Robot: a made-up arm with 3 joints.
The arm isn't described. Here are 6 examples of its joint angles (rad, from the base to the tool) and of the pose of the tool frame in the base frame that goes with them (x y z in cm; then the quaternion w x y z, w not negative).
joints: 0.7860 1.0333 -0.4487
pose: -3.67 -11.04 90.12 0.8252 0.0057 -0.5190 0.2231
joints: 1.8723 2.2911 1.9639
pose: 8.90 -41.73 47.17 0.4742 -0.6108 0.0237 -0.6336
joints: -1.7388 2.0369 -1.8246
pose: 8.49 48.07 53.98 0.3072 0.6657 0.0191 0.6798
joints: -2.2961 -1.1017 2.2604
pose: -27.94 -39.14 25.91 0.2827 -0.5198 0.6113 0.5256
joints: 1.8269 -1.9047 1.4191
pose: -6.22 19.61 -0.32 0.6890 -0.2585 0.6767 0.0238
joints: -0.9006 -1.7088 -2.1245
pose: 26.09 -29.67 2.28 0.5746 -0.3566 0.5802 0.4539
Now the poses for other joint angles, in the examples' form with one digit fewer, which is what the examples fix.
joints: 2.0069 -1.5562 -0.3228
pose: -12.1 38.4 8.1 0.283 -0.646 0.276 0.653
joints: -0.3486 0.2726 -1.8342
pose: 24.0 -8.3 90.9 0.575 -0.789 0.055 -0.211
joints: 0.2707 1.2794 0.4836
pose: -15.4 -8.2 83.9 0.753 0.269 -0.548 0.247
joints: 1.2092 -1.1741 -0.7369
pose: 22.8 47.0 25.0 0.526 -0.540 0.255 0.606
